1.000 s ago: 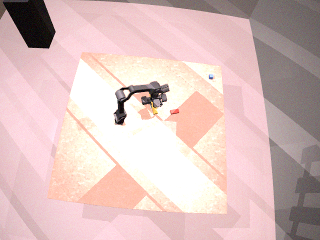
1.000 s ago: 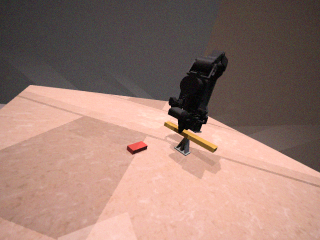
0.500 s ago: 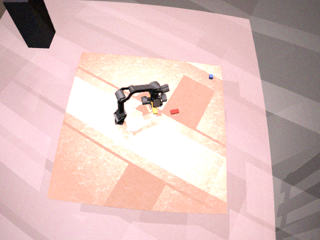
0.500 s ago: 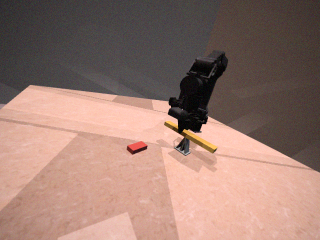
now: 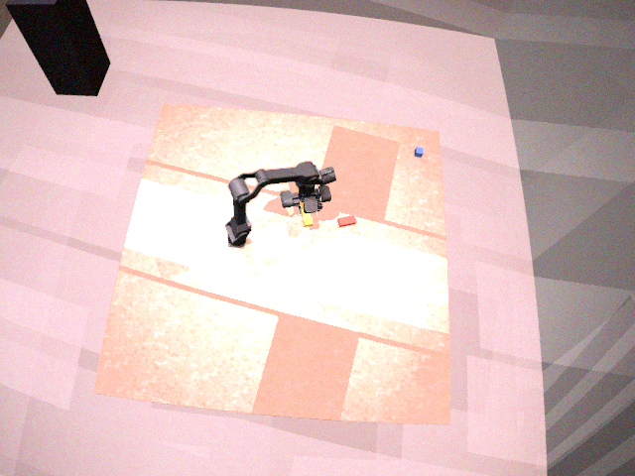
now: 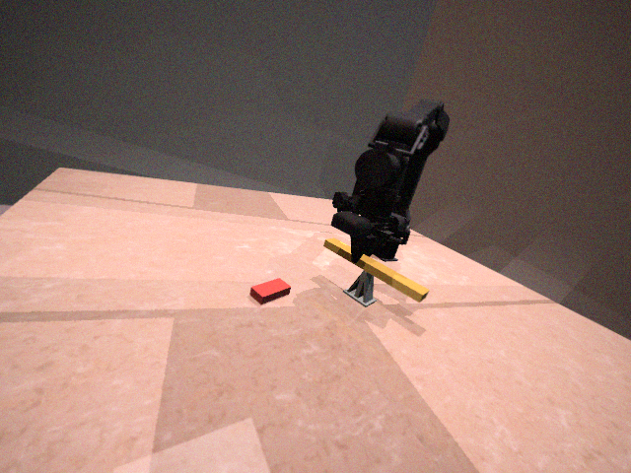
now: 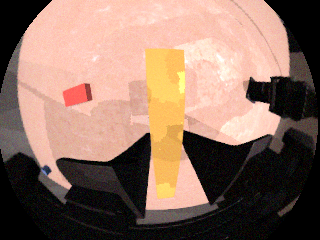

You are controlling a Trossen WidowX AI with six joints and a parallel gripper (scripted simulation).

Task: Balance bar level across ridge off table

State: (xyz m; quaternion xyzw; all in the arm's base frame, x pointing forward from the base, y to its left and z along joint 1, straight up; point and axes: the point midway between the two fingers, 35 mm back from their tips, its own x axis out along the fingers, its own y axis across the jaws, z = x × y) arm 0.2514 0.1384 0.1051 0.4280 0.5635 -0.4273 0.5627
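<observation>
My gripper tip is now 30 mm to the right of the yellow bar and 10 mm past it. From my gripper tip the other things lie so: blue cube (490 mm ahead, 360 mm to the left, 50 mm below); red block (180 mm ahead, 60 mm below, 10 mm to the right).
</observation>
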